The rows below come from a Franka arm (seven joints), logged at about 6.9 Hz.
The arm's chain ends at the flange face. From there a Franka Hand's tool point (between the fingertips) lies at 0.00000 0.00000 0.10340 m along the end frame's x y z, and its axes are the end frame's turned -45 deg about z.
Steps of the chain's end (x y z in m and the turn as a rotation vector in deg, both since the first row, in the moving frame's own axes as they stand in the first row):
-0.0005, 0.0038, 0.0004, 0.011, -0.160, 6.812
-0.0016, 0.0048, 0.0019, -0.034, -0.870, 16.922
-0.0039, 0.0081, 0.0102, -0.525, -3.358, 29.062
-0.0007, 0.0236, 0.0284, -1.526, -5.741, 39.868
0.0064, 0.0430, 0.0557, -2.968, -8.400, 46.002
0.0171, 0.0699, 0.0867, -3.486, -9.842, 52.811
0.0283, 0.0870, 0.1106, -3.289, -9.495, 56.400
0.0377, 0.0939, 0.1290, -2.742, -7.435, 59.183
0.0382, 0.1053, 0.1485, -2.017, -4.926, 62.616
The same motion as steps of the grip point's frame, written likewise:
-0.0032, 0.0021, 0.0004, 0.121, -0.105, 6.812
-0.0055, 0.0010, 0.0019, 0.591, -0.639, 16.922
-0.0123, -0.0017, 0.0100, 2.003, -2.746, 29.062
-0.0239, 0.0082, 0.0279, 2.980, -5.139, 39.868
-0.0362, 0.0232, 0.0545, 3.841, -8.038, 46.002
-0.0485, 0.0473, 0.0851, 4.494, -9.424, 52.811
-0.0517, 0.0675, 0.1091, 4.388, -9.040, 56.400
-0.0477, 0.0820, 0.1281, 3.318, -7.196, 59.183
-0.0528, 0.0941, 0.1481, 2.057, -4.909, 62.616

